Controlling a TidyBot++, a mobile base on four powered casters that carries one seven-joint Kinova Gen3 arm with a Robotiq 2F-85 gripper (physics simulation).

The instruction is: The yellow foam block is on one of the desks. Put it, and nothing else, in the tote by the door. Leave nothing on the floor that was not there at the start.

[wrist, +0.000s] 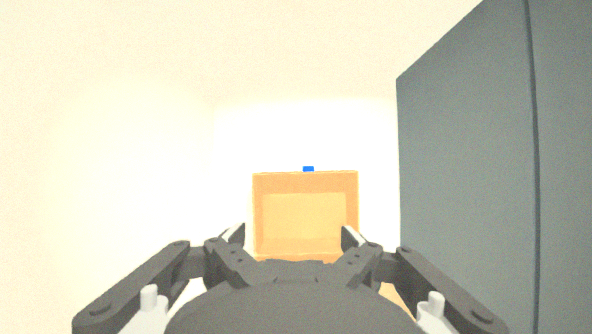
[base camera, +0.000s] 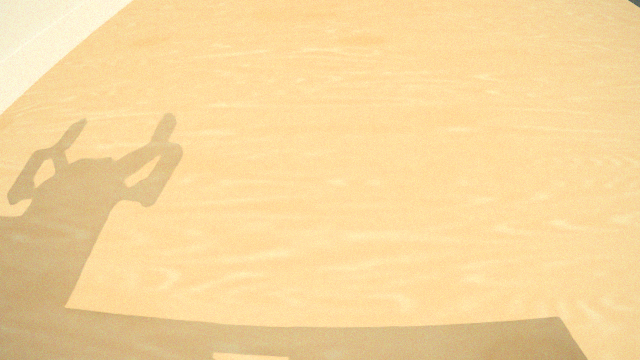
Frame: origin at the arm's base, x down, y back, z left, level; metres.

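Seen in the pictures: gripper, fingertip midpoint: [wrist: 293,234].
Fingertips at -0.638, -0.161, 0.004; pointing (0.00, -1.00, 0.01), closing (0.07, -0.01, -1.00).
Observation:
A point is followed by its place in that frame, as x, y, z.
My gripper [wrist: 293,234] @(-0.638, -0.161, 0.004) is open, its two fingers wide apart at the bottom of the wrist view with no object between them. The yellow foam block does not show in either view. The tote and the door do not show in either view. No desk can be made out for certain.
A wooden box-like piece of furniture [wrist: 306,182] @(-0.561, -1.522, -0.099) stands ahead against the far wall, with a small blue object [wrist: 308,169] @(-0.680, -1.346, -0.106) at its top edge. Tall grey-blue panels [wrist: 465,150] @(-0.769, -0.916, -0.957) stand at the right. The wooden floor [base camera: 350,175] @(0.396, -0.463, -0.006) bears the robot's shadow. A pale wall runs along the left.

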